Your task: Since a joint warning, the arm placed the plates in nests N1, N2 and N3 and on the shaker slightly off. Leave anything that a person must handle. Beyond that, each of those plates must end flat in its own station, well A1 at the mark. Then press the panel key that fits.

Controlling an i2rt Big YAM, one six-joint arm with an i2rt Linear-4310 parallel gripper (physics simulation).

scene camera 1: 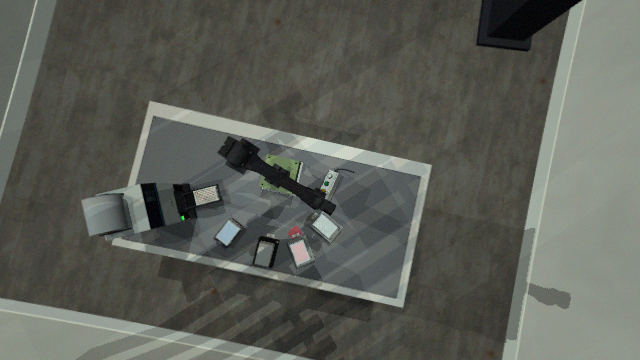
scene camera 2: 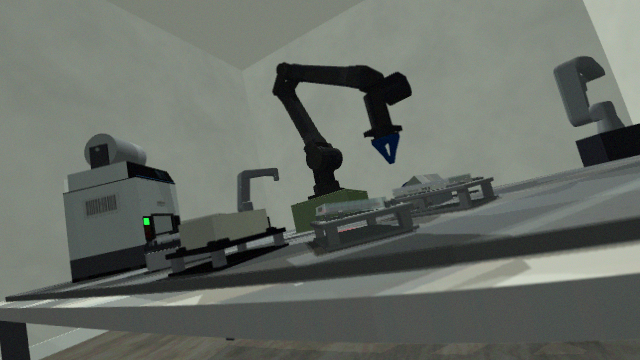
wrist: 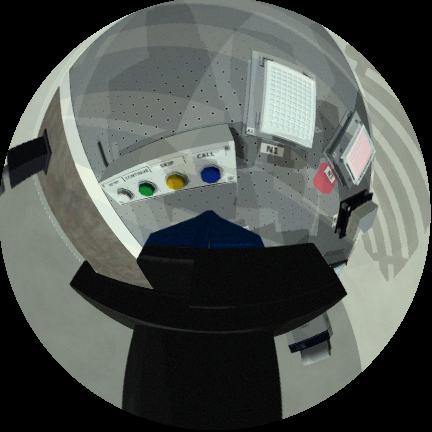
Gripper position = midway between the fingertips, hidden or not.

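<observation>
The gripper [scene camera 2: 392,163] is shut and holds nothing; the same camera shows a black-framed plate [scene camera 2: 196,234]. The wrist view shows the gripper [wrist: 209,216], the plate [wrist: 361,218] and a button box [wrist: 201,157].
</observation>
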